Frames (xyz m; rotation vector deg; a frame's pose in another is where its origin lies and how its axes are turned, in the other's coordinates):
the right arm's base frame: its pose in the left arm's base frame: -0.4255 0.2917 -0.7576 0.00 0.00 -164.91
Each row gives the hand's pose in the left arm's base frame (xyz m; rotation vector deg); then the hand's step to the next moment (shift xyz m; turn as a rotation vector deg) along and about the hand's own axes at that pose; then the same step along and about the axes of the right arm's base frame.
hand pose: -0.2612 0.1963 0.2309 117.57 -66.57 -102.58
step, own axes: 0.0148 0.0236 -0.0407 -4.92 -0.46 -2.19
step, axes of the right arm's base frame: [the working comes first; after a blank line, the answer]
step, axes of the left arm's base frame: 0.0261 -0.0397 0.0133 2.33 2.74 4.03

-0.0149 0.0451 0.0133 -2.96 -2.04 4.03
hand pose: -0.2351 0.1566 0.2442 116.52 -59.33 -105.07
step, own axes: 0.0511 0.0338 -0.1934 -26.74 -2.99 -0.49
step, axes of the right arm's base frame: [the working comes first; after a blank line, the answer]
step, axes of the left arm's base frame: 0.1678 -0.1125 0.0186 2.13 18.59 19.34

-0.1327 0.1523 0.0186 -6.90 -17.39 19.34
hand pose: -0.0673 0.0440 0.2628 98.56 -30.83 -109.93
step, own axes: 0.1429 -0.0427 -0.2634 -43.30 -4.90 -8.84
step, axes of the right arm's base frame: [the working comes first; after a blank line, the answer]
step, axes of the left arm's base frame: 0.2463 -0.0422 -0.1709 11.43 30.46 30.31

-0.2268 0.1048 -0.1709 -18.96 -26.43 30.31
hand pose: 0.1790 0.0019 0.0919 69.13 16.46 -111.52
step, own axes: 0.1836 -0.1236 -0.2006 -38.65 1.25 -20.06
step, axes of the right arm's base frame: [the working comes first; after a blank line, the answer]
step, axes of the left arm's base frame: -0.0007 0.0981 -0.2821 22.17 30.40 21.95

-0.0248 -0.0949 -0.2821 -29.32 -23.58 21.95
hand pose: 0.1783 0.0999 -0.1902 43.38 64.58 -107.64
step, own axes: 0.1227 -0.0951 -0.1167 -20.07 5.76 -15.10
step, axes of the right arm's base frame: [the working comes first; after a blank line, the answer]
step, axes of the left arm's base frame: -0.1331 0.0918 -0.1076 16.33 18.57 7.25

0.1046 -0.1233 -0.1076 -20.60 -13.67 7.25
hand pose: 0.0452 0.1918 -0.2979 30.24 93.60 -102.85
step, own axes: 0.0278 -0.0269 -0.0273 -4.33 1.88 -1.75
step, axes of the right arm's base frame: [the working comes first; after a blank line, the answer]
step, axes of the left arm's base frame: -0.0418 0.0219 -0.0034 4.16 2.52 1.32

0.0347 -0.0320 -0.0034 -4.67 -1.35 1.32
